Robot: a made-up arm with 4 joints.
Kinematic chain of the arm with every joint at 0, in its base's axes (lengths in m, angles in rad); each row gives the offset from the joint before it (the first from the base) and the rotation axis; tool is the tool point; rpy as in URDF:
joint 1: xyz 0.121 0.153 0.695 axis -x
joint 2: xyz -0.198 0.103 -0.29 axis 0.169 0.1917 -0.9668
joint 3: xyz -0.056 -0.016 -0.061 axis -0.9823 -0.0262 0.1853
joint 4: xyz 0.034 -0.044 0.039 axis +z
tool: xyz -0.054 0.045 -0.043 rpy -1.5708 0 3.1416
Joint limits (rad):
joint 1: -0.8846..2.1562
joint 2: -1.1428..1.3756
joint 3: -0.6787..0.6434
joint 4: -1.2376..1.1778
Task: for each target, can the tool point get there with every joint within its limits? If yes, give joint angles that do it. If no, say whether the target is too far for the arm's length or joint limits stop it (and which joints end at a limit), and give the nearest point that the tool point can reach.
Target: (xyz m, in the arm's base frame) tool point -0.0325 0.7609 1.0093
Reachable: no: too far | nearest point -0.1362 0.5467 0.6422 | short by 0.437 m
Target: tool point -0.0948 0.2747 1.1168
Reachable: no: joint limits stop it (at a limit: joint 1, joint 4) | nearest point -0.0704 -0.0984 0.8824 | short by 0.441 m
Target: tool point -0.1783 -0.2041 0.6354
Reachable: yes | joints 1.5173 0.1241 -0.0967 0.9381
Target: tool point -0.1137 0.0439 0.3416
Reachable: yes | joints 0.7683 1.0728 -0.5525 -0.2578
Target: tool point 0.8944 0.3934 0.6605
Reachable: no: too far | nearest point -0.0169 0.3975 0.4756 | short by 0.930 m
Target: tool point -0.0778 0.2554 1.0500
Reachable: no: joint limits stop it (at a limit: joint 1, joint 4) | nearest point -0.0659 -0.0933 0.8737 | short by 0.391 m
